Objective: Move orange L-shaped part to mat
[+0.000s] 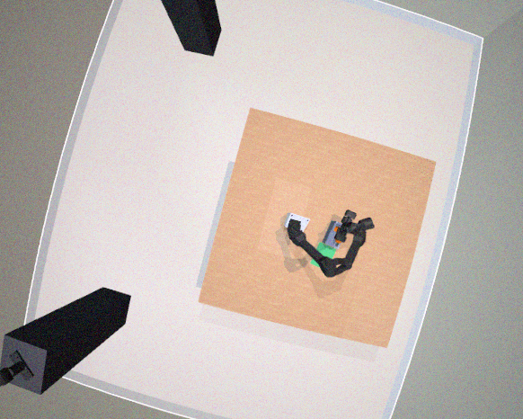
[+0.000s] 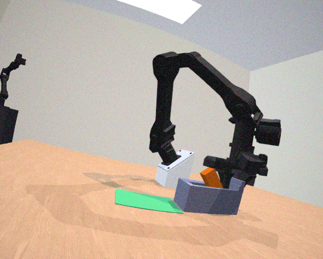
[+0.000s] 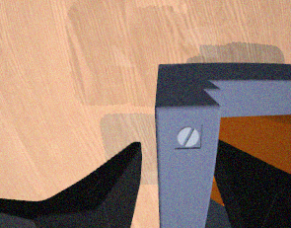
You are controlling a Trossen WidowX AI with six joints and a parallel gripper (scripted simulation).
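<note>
Now: gripper tip 5 cm to the left of the orange L-shaped part, 1 cm below it and 1 cm past it. Also, from my gripper tip: green mat 22 cm to the right, 5 cm below, 4 cm behind.
</note>
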